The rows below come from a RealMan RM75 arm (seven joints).
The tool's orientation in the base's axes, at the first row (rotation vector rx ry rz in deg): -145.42 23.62 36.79
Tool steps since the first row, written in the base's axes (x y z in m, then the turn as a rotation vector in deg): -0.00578 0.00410 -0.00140 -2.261 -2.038 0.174; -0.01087 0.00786 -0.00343 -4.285 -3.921 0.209; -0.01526 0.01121 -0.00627 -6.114 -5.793 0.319; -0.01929 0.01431 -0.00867 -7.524 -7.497 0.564; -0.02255 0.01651 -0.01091 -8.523 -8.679 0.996
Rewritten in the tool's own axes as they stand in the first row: -0.00485 -0.00061 0.00532 -1.659 2.530 -0.378; -0.00873 -0.00098 0.01070 -3.072 4.890 -0.654; -0.01154 -0.00096 0.01624 -4.361 7.135 -1.053; -0.01424 -0.00105 0.02117 -5.394 9.023 -1.621; -0.01621 -0.00075 0.02523 -6.261 10.241 -2.209
